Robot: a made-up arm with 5 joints. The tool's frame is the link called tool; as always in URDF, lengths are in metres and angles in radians. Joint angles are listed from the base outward.
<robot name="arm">
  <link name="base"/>
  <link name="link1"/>
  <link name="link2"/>
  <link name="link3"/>
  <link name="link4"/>
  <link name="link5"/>
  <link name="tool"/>
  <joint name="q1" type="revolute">
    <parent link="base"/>
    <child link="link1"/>
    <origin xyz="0 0 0.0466"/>
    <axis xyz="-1 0 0"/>
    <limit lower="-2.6" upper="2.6"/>
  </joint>
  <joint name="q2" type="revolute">
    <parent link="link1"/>
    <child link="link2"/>
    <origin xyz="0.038 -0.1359 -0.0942"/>
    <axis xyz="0 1 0"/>
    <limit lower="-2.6" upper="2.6"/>
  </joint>
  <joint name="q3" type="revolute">
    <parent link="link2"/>
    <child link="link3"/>
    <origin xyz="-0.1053 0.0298 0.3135"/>
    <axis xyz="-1 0 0"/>
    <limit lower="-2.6" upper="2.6"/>
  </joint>
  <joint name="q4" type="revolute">
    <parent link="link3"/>
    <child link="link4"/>
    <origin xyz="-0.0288 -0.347 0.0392"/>
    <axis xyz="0 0 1"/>
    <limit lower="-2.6" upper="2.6"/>
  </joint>
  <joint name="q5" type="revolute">
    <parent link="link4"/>
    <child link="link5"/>
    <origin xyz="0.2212 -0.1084 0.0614"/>
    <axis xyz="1 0 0"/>
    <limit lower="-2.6" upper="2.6"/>
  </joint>
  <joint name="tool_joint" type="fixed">
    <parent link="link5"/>
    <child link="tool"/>
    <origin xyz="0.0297 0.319 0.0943"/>
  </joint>
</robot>
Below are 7 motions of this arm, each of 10 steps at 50 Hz.
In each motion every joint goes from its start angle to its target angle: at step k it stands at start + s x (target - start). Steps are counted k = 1, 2, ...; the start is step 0. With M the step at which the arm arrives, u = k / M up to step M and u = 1 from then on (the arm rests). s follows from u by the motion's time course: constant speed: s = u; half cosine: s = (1 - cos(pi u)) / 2; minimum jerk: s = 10 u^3 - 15 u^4 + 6 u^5.
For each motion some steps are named. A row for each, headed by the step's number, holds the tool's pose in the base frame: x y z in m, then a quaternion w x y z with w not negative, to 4 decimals.
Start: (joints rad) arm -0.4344 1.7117 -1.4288 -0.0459 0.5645
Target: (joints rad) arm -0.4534 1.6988 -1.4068 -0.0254 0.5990
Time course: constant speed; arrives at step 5
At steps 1, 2, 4, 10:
1: 0.1391 -0.3468 -0.3705 0.2242 0.6003 0.5450 -0.5407
2: 0.1407 -0.3477 -0.3724 0.2230 0.6035 0.5439 -0.5387
4: 0.1440 -0.3493 -0.3761 0.2206 0.6098 0.5418 -0.5348
10: 0.1456 -0.3501 -0.3780 0.2193 0.6129 0.5407 -0.5328

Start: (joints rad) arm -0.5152 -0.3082 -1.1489 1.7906 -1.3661
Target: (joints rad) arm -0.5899 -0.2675 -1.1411 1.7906 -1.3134
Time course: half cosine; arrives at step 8
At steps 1, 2, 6, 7, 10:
1: -0.2277 0.0399 0.0231 0.5108 0.0285 -0.8592 0.0085
2: -0.2290 0.0388 0.0234 0.5123 0.0327 -0.8582 0.0082
6: -0.2373 0.0311 0.0252 0.5211 0.0605 -0.8513 0.0068
7: -0.2386 0.0299 0.0254 0.5223 0.0649 -0.8503 0.0066
10: -0.2390 0.0294 0.0255 0.5227 0.0664 -0.8499 0.0066

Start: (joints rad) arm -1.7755 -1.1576 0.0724 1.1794 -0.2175
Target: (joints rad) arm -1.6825 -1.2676 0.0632 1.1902 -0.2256
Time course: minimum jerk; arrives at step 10
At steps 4, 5, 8, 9, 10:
4: -0.4602 0.1808 -0.0511 0.7368 0.2385 -0.6197 -0.1277
5: -0.4585 0.1898 -0.0529 0.7381 0.2250 -0.6227 -0.1300
8: -0.4534 0.2115 -0.0586 0.7403 0.1920 -0.6300 -0.1354
9: -0.4528 0.2138 -0.0594 0.7404 0.1883 -0.6308 -0.1359
10: -0.4527 0.2143 -0.0596 0.7404 0.1876 -0.6309 -0.1360

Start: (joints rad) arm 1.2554 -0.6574 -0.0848 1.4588 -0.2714
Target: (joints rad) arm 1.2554 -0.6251 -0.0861 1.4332 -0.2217
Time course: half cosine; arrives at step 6
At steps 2, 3, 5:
2: -0.4747 -0.0196 0.2365 0.3834 -0.6120 0.0725 0.6879
3: -0.4745 -0.0111 0.2384 0.3918 -0.6091 0.0779 0.6851
5: -0.4739 0.0036 0.2417 0.4064 -0.6039 0.0873 0.6801

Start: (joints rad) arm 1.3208 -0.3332 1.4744 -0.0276 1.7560
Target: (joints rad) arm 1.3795 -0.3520 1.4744 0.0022 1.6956
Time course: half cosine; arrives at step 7
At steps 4, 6, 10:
4: -0.1745 0.8675 -0.0069 0.8361 -0.5195 -0.1229 0.1261
6: -0.1751 0.8587 -0.0294 0.8257 -0.5365 -0.1213 0.1251
10: -0.1752 0.8574 -0.0326 0.8241 -0.5390 -0.1211 0.1249

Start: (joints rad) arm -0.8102 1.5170 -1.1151 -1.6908 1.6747
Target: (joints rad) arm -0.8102 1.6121 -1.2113 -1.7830 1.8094
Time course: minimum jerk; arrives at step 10
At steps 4, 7, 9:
4: -0.0008 -0.7178 -0.2407 0.2149 0.0423 0.3005 -0.9283
7: 0.0039 -0.7174 -0.1939 0.2155 -0.0039 0.2703 -0.9383
9: 0.0067 -0.7167 -0.1798 0.2164 -0.0177 0.2610 -0.9406

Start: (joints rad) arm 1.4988 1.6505 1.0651 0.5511 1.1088
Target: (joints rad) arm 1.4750 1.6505 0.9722 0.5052 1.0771
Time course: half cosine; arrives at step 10
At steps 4, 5, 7, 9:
4: 0.7825 -0.2486 -0.1020 0.4338 -0.2435 0.6791 -0.5398
5: 0.7860 -0.2487 -0.0961 0.4393 -0.2425 0.6764 -0.5392
7: 0.7922 -0.2490 -0.0849 0.4496 -0.2407 0.6710 -0.5382
9: 0.7958 -0.2493 -0.0778 0.4558 -0.2396 0.6676 -0.5376

